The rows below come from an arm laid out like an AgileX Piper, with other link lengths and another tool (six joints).
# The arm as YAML. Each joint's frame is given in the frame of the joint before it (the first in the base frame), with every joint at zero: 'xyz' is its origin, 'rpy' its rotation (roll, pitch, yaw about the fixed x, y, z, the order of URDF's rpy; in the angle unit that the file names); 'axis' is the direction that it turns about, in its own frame. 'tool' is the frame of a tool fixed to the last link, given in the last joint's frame.
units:
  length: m
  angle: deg
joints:
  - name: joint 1
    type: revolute
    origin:
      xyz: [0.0, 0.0, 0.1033]
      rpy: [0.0, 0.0, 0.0]
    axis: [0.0, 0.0, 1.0]
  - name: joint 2
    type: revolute
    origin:
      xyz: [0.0, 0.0, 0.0]
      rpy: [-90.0, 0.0, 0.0]
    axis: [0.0, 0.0, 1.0]
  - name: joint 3
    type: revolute
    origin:
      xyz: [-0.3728, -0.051, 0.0]
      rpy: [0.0, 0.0, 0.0]
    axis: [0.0, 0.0, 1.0]
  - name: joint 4
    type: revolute
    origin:
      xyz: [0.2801, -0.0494, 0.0]
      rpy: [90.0, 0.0, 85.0]
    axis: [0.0, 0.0, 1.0]
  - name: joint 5
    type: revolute
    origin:
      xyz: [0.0, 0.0, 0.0]
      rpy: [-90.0, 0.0, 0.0]
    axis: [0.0, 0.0, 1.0]
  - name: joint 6
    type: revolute
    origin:
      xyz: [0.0, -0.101, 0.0]
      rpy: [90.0, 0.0, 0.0]
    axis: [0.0, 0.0, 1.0]
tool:
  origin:
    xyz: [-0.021, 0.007, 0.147]
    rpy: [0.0, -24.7, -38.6]
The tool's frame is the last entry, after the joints.
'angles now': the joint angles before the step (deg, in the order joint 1, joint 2, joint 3, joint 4, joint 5, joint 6). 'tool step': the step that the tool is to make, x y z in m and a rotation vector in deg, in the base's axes. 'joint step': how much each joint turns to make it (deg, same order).
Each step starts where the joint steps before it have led.
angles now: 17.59 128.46 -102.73 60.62 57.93 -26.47
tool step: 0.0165 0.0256 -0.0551 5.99 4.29 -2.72
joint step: 0.97 7.61 0.00 11.06 -2.58 -5.68
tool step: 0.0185 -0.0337 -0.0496 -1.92 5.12 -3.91
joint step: -2.98 3.85 0.00 -1.10 -0.40 2.24
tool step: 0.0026 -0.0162 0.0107 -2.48 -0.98 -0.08
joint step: -1.03 -1.89 -0.01 -3.94 0.06 2.06
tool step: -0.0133 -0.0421 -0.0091 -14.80 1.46 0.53
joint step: 0.01 -4.07 0.00 -20.35 -0.06 13.47
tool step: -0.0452 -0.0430 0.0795 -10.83 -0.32 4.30
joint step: 0.00 -11.30 0.02 -16.15 10.93 9.40
